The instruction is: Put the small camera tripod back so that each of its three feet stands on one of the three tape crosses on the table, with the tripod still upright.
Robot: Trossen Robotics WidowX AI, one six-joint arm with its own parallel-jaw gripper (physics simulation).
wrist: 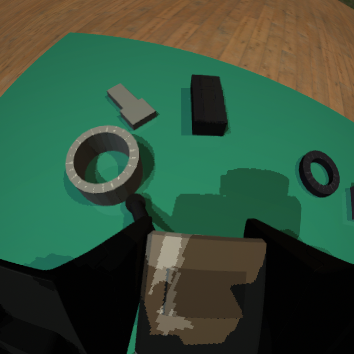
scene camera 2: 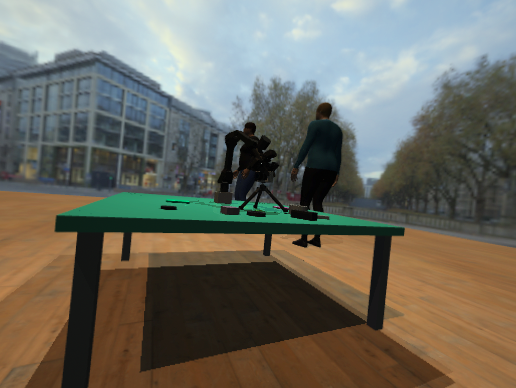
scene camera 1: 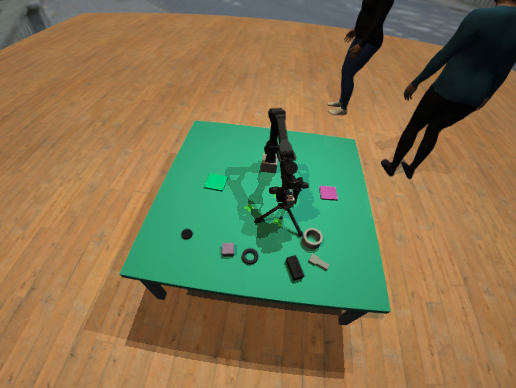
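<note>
The small black tripod stands upright, legs spread; its beige-brown head block fills the lower wrist view. My gripper is shut on this head from both sides. Yellow-green tape crosses show in scene camera 1: one cross at left, another cross between the two front legs, and a partly hidden cross behind. The left foot lies between the first two crosses, on neither. The right foot is beside the grey ring. The rear foot is hidden by the arm.
On the green table lie a black block, a grey stepped piece, a black ring, a pinkish block, a black disc, a green square and a magenta square.
</note>
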